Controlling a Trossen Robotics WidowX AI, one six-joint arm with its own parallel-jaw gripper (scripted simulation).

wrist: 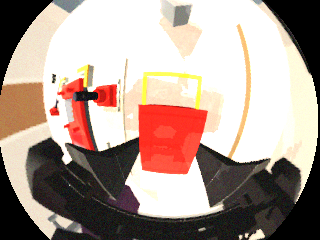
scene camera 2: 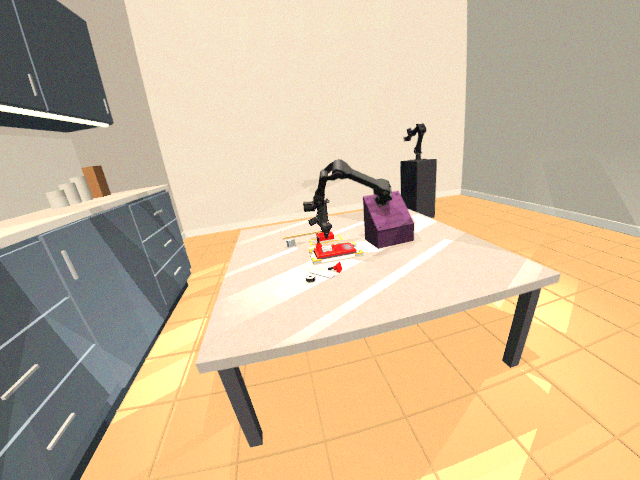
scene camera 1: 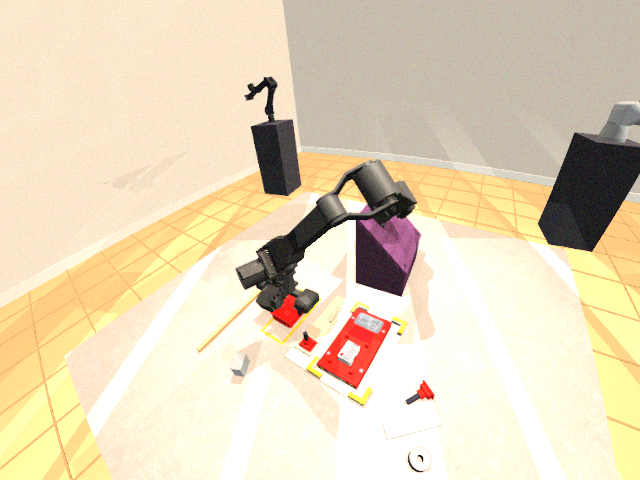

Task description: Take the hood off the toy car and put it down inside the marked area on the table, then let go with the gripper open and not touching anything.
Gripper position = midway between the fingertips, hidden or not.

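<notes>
Scene camera 1 shows my gripper (scene camera 1: 290, 310) and a toy car (scene camera 1: 368, 331). Visible in the wrist view: my gripper (wrist: 168, 142), the toy car (wrist: 81, 132) and a thin wooden stick (wrist: 247, 112).
</notes>
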